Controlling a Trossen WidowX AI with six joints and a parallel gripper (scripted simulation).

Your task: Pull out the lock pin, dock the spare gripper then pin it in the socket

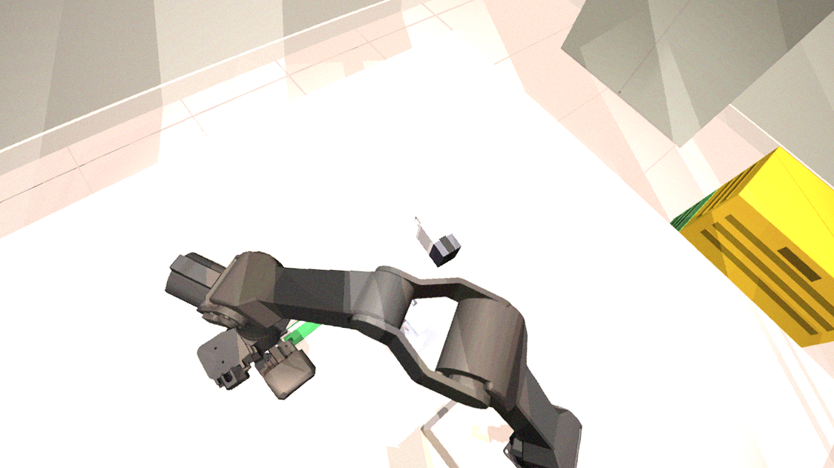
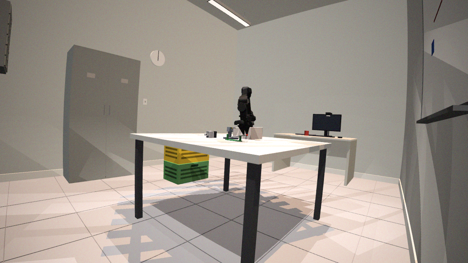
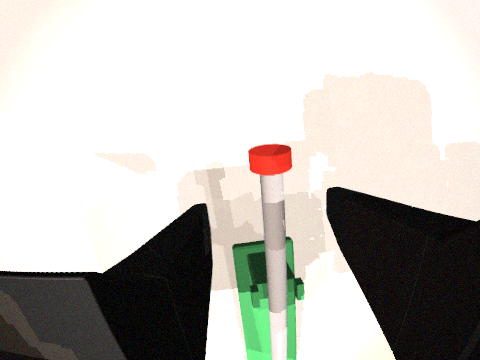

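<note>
Now: the pin cradle 10 cm to the right of my gripper tip and 3 cm below it. Also, from my gripper tip: socket: 11 cm behind, 21 cm to the right; then spare gripper: 3 cm behind, 37 cm to the right, 3 cm below.
</note>
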